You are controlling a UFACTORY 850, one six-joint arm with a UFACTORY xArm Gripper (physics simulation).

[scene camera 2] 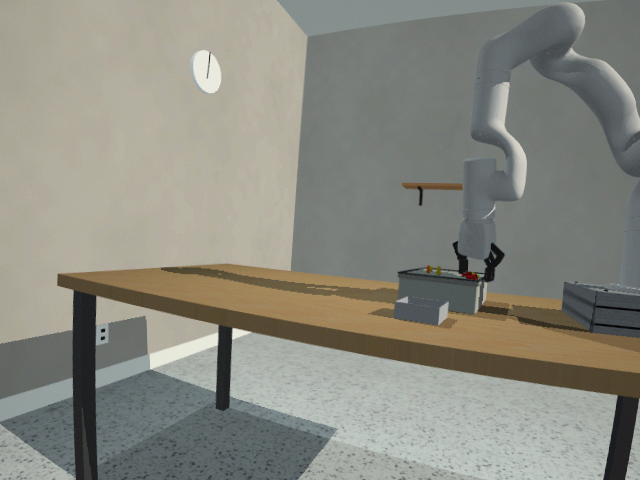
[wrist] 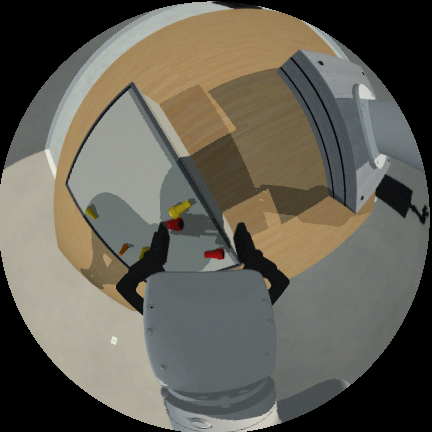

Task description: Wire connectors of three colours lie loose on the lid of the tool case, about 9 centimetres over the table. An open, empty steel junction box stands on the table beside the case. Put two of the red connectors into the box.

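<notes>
The tool case (scene camera 2: pixel 439 293) (wrist: pixel 112 150) stands on the table with connectors on its lid. One red connector (wrist: pixel 175 224) lies close to the left fingertip in the wrist view, its end partly hidden. Another red connector (wrist: pixel 214 254) lies between the two fingers' lines, near the lid's corner. In the scene view the red connectors (scene camera 2: pixel 469 275) overlap. My gripper (scene camera 2: pixel 476 274) (wrist: pixel 201 229) is open and empty, low at the lid's edge, one finger over the lid and the other beyond its rim. The junction box (scene camera 2: pixel 419 313) stands beside the case; its floor is hidden.
Yellow connectors (wrist: pixel 179 208) (wrist: pixel 92 213) (wrist: pixel 143 253) and an orange connector (wrist: pixel 124 248) lie on the lid. One yellow connector is right beside the first red one. The grey arm base block (scene camera 2: pixel 615 310) (wrist: pixel 332 135) stands on the table (scene camera 2: pixel 289 310) (wrist: pixel 240 45), on the case's far side from the orange connector.
</notes>
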